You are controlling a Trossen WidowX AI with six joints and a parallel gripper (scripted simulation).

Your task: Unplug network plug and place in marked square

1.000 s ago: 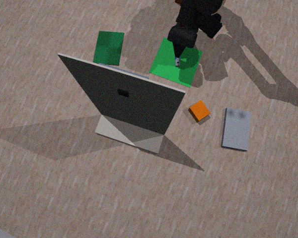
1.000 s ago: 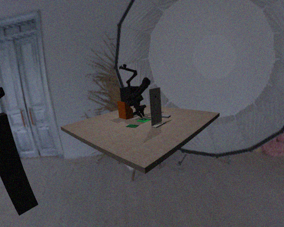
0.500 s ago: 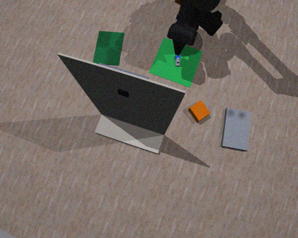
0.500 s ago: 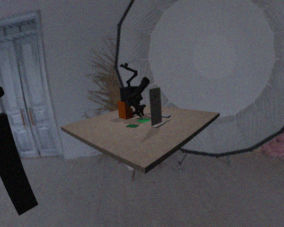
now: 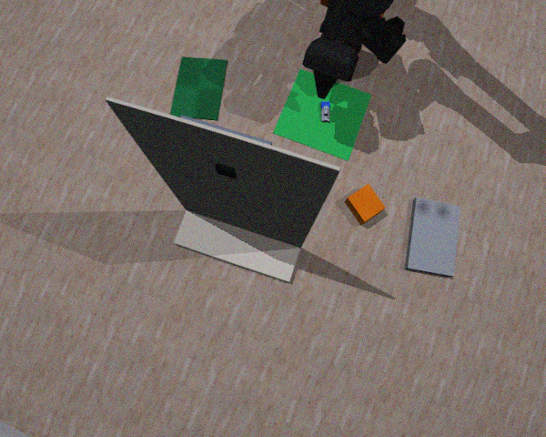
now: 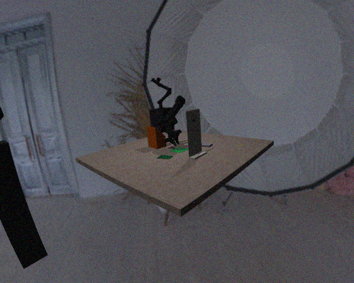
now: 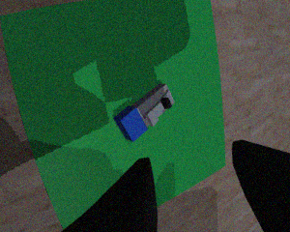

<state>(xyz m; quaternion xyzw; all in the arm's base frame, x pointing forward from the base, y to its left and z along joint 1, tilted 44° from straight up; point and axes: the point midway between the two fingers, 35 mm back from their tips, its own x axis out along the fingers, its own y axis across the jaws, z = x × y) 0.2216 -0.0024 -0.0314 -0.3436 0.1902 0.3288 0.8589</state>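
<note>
Right now my gripper tip is 4 cm above the network plug, 1 cm to the right of it and 1 cm short of it. From my gripper tip the other things lie so: bright green marked square (4 cm below, 1 cm to the left, 1 cm ahead); then orange block (14 cm ahead, 10 cm to the left, 3 cm below); then dark green patch (19 cm to the right, 4 cm below, 2 cm ahead).
</note>
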